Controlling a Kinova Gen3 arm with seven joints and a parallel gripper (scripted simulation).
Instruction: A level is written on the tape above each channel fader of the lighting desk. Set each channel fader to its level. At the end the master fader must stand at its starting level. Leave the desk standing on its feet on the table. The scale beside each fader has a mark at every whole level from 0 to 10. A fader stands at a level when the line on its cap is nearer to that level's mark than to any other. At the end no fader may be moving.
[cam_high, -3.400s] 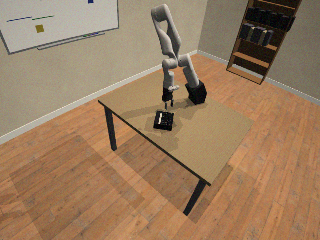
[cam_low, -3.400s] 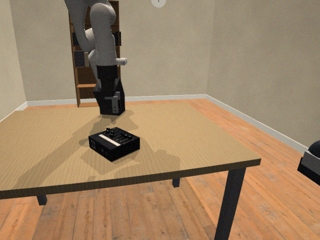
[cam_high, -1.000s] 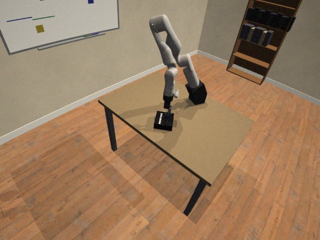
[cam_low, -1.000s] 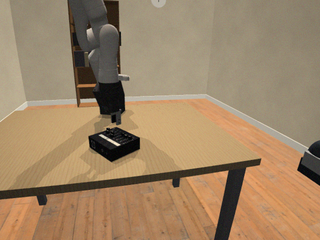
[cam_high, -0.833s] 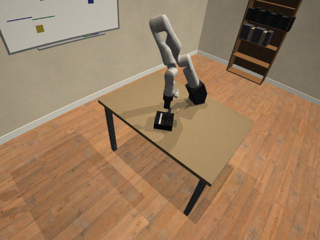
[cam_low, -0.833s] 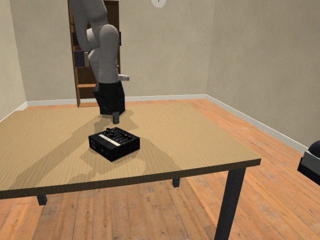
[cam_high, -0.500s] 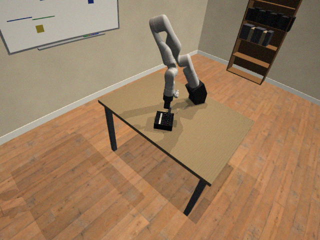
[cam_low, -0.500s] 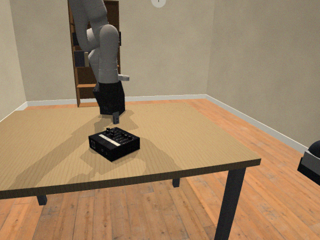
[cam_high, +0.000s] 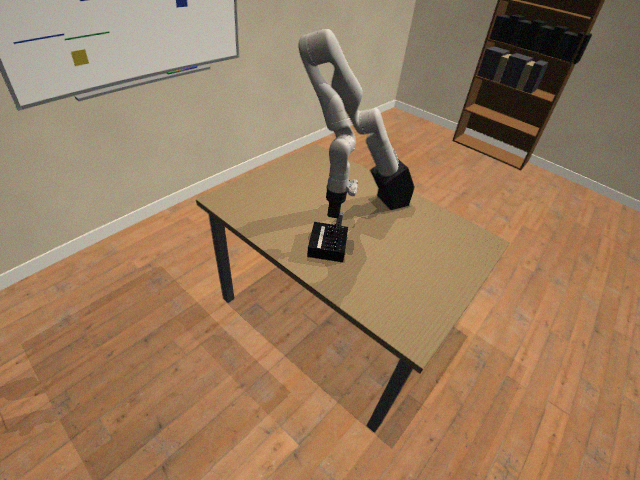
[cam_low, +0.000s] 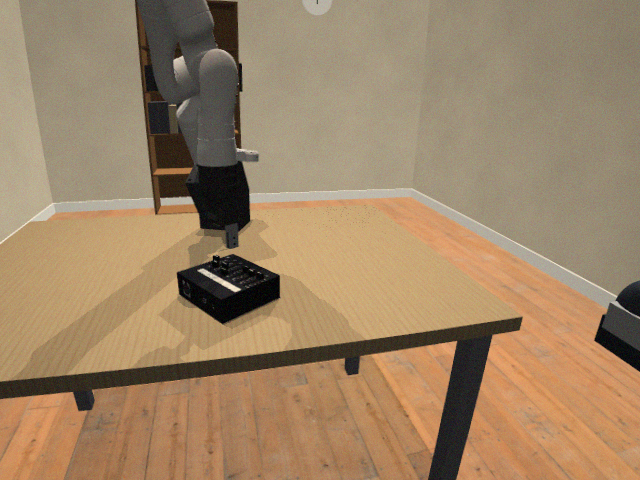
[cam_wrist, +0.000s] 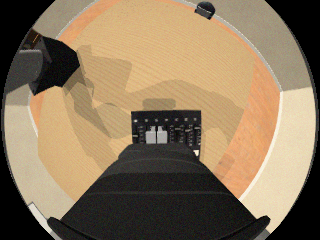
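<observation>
Now: hand 5 cm above the fader and 4 cm to the left of it.
</observation>
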